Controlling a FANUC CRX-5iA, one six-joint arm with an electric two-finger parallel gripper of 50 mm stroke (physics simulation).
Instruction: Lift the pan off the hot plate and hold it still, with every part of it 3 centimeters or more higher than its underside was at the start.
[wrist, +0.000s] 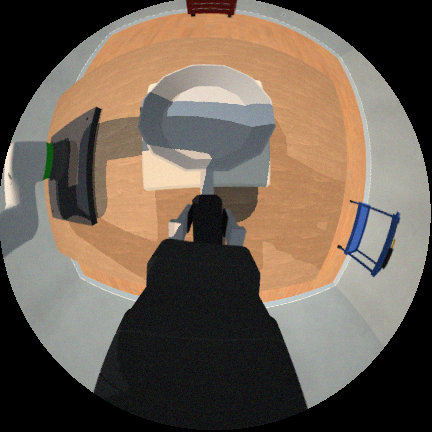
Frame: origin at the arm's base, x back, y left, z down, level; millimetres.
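Seen in the pictures: gripper, fingertip midpoint: (207, 214); arm's base, origin of the base link: (59, 159).
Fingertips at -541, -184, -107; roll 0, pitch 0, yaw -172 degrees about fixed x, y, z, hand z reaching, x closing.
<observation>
Pixels of each thing's middle, then the offset from my fingertips to it, as dx, dy, dz. "spot": a spot on its surface instead. Level surfaces: height alone.
- grey pan, body centre: (206, 176) +0, +46, +3
- pale hot plate, surface spot: (170, 175) spot: +64, +50, +71
- black handle, surface spot: (207, 202) spot: -1, +17, -8
- wooden table, its level: dz +133
The grey pan (215, 135) is roughly level above the pale hot plate (170, 175) and hides most of it. The pan's rim reaches past the plate's left and right sides. The pan seems raised off the plate, but the size of the gap cannot be read from above. Its grey stem and black handle (207, 202) point toward the bottom of the wrist view. My gripper (207, 214) is shut on the black handle, with one finger on each side. The pan's underside is hidden.
A dark, tilted panel-like object (75, 170) is at the left, beside a grey arm part with a green ring (48, 161). A blue frame-like cart (357, 228) stands beyond the right edge of the wooden table (310, 100). A dark red object (211, 7) is beyond the top edge.
</observation>
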